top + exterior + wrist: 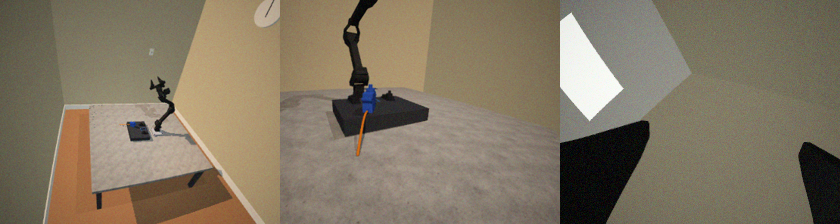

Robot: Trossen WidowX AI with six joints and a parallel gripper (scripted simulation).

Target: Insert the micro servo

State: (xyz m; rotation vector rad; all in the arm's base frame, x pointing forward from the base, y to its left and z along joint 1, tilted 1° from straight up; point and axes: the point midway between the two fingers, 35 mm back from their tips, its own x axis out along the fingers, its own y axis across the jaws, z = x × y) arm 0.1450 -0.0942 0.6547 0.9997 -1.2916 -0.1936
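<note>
Right now my gripper tip is 150 mm short of the dark robot deck, 90 mm to the right of it and 680 mm above it.
</note>
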